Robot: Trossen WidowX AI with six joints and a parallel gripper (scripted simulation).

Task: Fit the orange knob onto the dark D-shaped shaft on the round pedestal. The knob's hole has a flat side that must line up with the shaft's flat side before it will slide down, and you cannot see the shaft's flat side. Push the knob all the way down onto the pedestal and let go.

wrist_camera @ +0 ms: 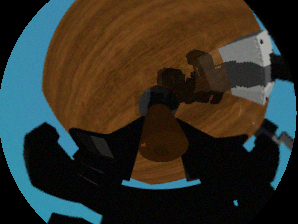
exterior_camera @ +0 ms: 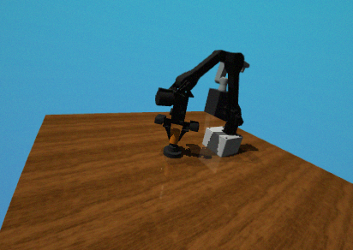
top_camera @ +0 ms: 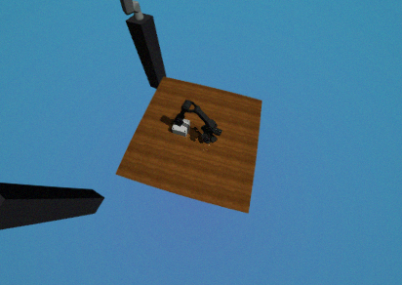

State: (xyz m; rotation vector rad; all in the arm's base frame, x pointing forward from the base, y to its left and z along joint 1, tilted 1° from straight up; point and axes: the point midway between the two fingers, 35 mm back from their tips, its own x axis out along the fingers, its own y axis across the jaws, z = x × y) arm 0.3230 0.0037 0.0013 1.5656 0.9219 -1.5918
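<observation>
Right now my gripper tip is 2 cm below the orange knob. The rest, counted from my gripper tip: round dark pedestal: 4 cm below.
</observation>
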